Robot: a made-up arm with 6 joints.
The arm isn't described. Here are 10 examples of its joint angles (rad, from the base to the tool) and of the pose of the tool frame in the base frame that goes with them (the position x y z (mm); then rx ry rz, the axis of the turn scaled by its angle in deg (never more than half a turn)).
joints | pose
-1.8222 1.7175 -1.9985 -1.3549 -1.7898 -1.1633 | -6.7 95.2 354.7 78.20 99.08 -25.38
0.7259 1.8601 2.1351 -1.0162 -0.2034 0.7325 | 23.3 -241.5 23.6 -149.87 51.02 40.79
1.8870 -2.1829 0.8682 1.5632 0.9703 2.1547 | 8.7 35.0 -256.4 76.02 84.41 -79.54
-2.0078 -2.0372 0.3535 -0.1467 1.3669 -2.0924 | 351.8 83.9 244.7 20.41 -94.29 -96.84
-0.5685 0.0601 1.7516 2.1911 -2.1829 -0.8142 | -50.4 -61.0 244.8 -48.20 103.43 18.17
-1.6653 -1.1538 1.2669 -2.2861 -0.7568 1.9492 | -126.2 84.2 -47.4 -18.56 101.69 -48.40
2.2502 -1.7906 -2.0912 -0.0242 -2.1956 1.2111 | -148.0 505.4 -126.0 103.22 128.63 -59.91
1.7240 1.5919 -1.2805 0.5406 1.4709 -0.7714 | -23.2 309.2 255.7 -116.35 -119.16 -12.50
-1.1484 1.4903 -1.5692 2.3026 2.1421 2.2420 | 22.4 381.2 391.8 -100.51 24.78 46.71
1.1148 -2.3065 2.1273 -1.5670 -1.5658 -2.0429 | -226.6 318.2 61.5 -54.25 13.67 112.67
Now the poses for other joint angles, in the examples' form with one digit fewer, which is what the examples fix.
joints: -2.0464 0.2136 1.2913 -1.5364 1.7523 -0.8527
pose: -322 -31 423 -99.8 -28.3 -123.5
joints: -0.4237 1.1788 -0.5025 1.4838 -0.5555 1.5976
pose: -159 320 82 45.6 86.7 -19.7
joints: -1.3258 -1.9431 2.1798 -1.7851 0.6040 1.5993
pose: 423 211 71 -24.1 50.9 -16.3
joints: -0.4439 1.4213 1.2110 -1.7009 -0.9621 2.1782
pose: 200 -137 325 -114.2 19.8 -28.6
